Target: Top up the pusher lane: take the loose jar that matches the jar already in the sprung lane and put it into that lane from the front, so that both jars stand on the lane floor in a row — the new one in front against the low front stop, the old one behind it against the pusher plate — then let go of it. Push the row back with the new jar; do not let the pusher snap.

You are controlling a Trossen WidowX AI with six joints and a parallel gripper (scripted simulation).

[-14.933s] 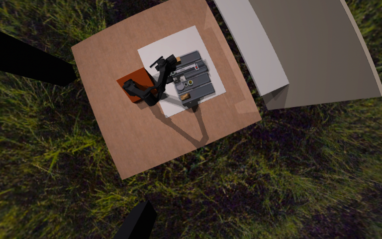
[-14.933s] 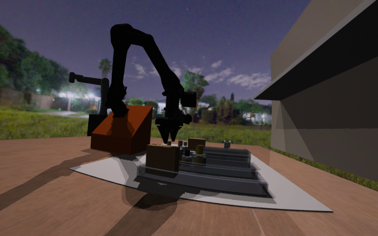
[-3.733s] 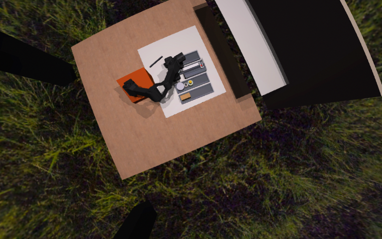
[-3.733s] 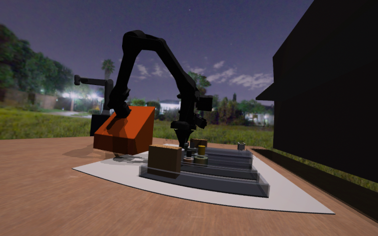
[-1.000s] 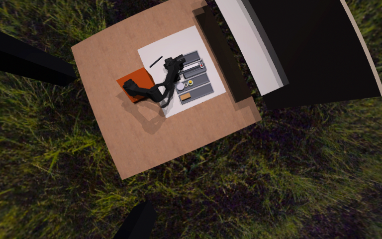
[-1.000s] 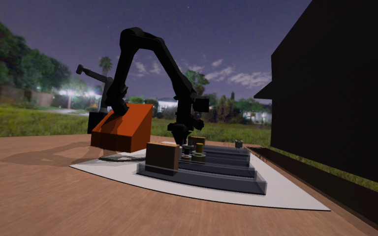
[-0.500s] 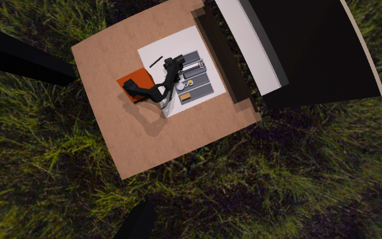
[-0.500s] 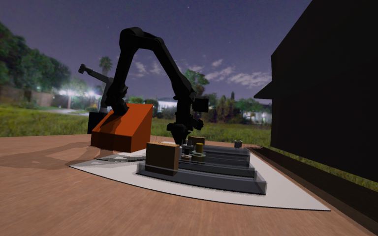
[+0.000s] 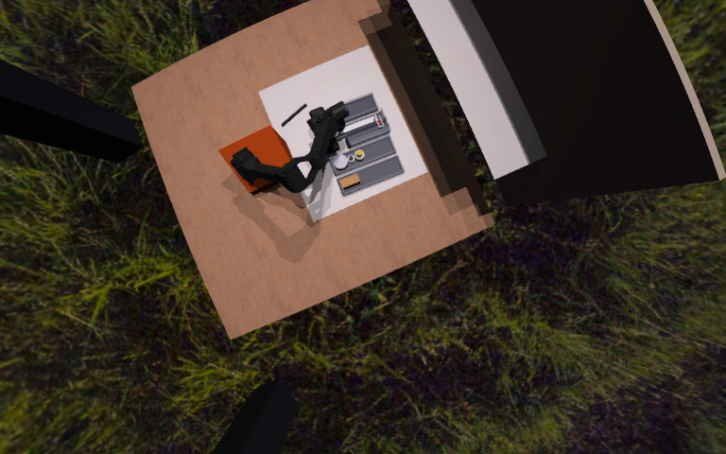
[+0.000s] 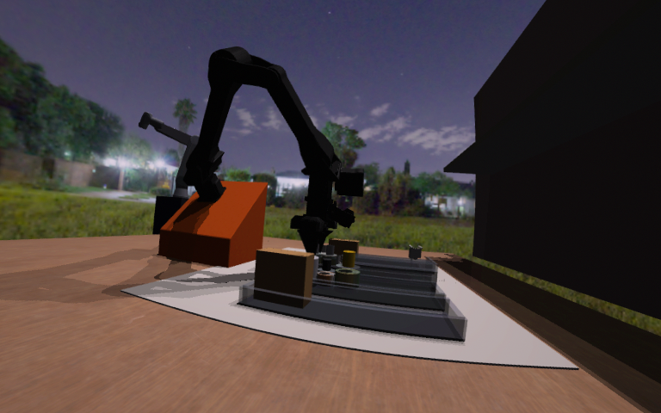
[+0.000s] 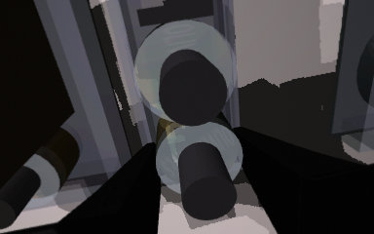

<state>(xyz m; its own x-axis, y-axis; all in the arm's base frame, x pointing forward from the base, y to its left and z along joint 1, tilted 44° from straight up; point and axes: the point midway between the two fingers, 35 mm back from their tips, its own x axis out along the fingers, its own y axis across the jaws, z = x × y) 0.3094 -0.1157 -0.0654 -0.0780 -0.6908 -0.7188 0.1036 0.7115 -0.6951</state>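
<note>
Now: gripper tip 70 mm short of the white mat, 10 mm to the right of it and 30 mm above it. Round my gripper tip: sprung lane (140 mm ahead, 40 mm to the right, 10 mm below); pusher plate (140 mm ahead, 40 mm to the right, 20 mm above).
</note>
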